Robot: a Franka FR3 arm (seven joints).
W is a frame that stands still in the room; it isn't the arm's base.
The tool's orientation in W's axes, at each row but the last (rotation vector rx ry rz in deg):
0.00 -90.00 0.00
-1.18 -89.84 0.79
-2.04 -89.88 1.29
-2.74 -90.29 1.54
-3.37 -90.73 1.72
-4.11 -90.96 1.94
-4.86 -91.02 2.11
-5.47 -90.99 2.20
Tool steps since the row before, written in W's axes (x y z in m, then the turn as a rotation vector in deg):
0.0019 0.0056 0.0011 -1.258 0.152 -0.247
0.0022 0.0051 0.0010 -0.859 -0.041 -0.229
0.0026 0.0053 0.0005 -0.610 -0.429 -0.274
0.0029 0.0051 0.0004 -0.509 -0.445 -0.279
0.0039 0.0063 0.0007 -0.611 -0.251 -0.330
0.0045 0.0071 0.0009 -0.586 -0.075 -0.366
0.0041 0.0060 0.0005 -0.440 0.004 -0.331
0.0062 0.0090 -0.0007 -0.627 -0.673 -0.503
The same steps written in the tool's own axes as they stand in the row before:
0.0011 0.0056 -0.0019 -0.247 0.152 1.258
0.0011 0.0051 -0.0022 -0.232 -0.040 0.858
0.0007 0.0053 -0.0026 -0.291 -0.424 0.606
0.0006 0.0051 -0.0028 -0.297 -0.438 0.505
0.0010 0.0063 -0.0038 -0.336 -0.243 0.611
0.0013 0.0071 -0.0043 -0.360 -0.065 0.591
0.0009 0.0061 -0.0039 -0.322 0.016 0.446
0.0000 0.0093 -0.0059 -0.548 -0.651 0.613

